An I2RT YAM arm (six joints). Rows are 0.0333 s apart.
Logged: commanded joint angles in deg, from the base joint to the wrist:
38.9 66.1 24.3 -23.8 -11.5 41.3
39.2 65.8 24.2 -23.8 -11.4 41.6
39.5 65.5 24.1 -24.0 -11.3 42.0
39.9 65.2 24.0 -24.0 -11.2 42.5
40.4 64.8 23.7 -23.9 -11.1 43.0
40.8 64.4 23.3 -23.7 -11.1 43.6
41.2 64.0 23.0 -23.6 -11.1 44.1
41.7 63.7 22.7 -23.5 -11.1 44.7
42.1 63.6 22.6 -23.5 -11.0 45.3
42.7 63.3 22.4 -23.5 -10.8 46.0
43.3 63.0 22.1 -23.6 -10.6 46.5
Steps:
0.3 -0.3 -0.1 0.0 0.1 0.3
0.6 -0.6 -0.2 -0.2 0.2 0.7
1.0 -0.9 -0.3 -0.2 0.3 1.2
1.5 -1.3 -0.6 -0.1 0.4 1.7
1.9 -1.7 -1.0 0.1 0.4 2.3
2.3 -2.1 -1.3 0.2 0.4 2.8
2.8 -2.4 -1.6 0.3 0.4 3.4
3.2 -2.5 -1.7 0.3 0.5 4.0
3.8 -2.8 -1.9 0.3 0.7 4.7
4.4 -3.1 -2.2 0.2 0.9 5.2

